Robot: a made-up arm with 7 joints.
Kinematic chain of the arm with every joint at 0, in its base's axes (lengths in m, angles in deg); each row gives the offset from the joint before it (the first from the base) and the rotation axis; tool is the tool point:
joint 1: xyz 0 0 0 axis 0 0.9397 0.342
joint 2: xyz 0 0 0 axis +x
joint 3: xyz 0 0 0 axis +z
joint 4: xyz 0.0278 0 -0.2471 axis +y
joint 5: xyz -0.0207 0 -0.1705 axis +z
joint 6: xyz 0 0 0 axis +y
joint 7: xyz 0 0 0 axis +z
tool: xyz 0 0 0
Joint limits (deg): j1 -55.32..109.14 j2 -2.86..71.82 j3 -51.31..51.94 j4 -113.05..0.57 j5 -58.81..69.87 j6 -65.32..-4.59 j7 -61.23..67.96
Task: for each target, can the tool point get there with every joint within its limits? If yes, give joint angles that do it. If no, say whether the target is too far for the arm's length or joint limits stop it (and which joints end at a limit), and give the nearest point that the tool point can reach.
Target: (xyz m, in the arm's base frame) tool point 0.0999 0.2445 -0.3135
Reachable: yes | joints 1.75 31.55 21.99 -39.43 -16.58 -35.50 52.80
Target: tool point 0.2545 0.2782 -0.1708
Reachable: yes | joints -28.14 53.16 -10.36 -33.85 33.24 -48.64 -27.47
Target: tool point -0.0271 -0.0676 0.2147
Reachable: no: joint limits stop it (at a limit: joint 1, joint 2, joint 4) | nearest point 0.1162 0.1763 0.1799 | short by 0.285 m
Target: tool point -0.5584 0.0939 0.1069
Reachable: no: too far | nearest point -0.4074 0.0685 0.0780 | short by 0.156 m
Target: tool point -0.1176 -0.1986 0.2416
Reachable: no: joint limits stop it (at a limit: joint 1, joint 2, joint 3, joint 4) | nearest point -0.3629 -0.1979 0.0582 | short by 0.306 m
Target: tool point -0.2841 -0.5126 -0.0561
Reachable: no: too far | nearest point -0.3105 -0.2383 -0.0758 | short by 0.276 m
